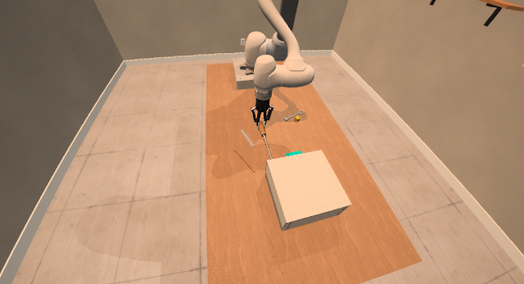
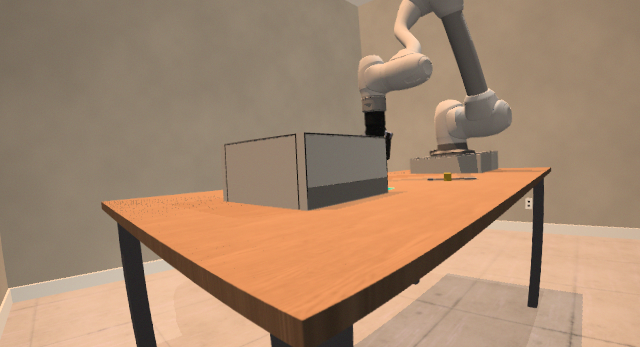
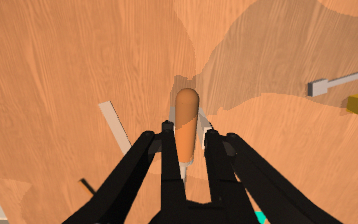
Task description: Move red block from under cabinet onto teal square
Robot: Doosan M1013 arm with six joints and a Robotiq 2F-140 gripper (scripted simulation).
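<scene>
Now: hand 24 cm short of the teal square, 17 cm to the right of it and 4 cm above it. Also, from my hand: flat grey strip 7 cm ahead, 9 cm to the right, 4 cm below; thin stick 23 cm ahead, 12 cm to the right, 3 cm below; screwdriver 13 cm ahead, 5 cm to the left, 2 cm below.
</scene>
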